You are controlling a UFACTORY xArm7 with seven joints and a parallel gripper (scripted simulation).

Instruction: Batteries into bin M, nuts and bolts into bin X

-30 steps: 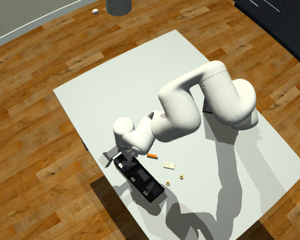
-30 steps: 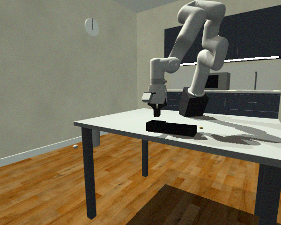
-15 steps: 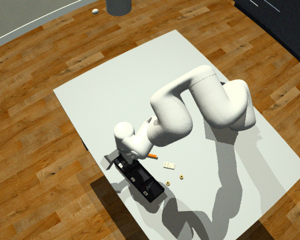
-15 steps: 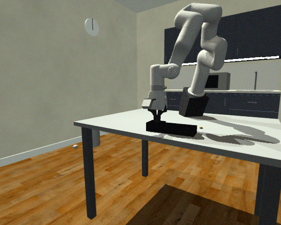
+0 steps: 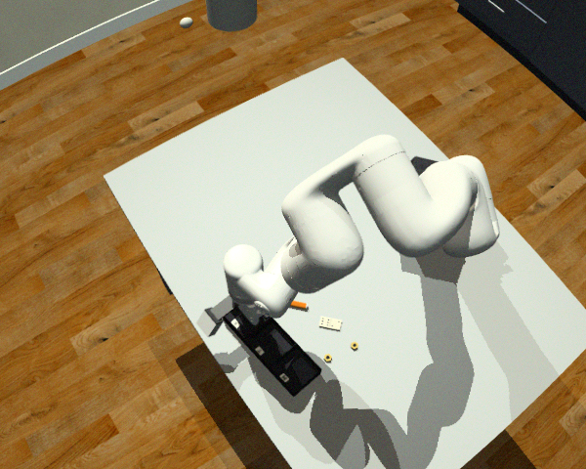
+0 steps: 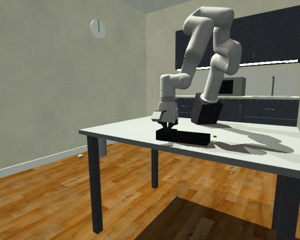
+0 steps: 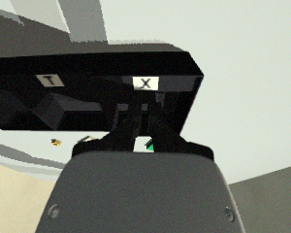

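The black three-compartment bin is 8 cm to the left of my hand and 1 cm below it. Round my hand: white domino 14 cm behind, 12 cm to the left, 3 cm below; green block 14 cm behind, 4 cm to the right, 3 cm below; orange battery 11 cm behind, 4 cm to the left, 3 cm below.
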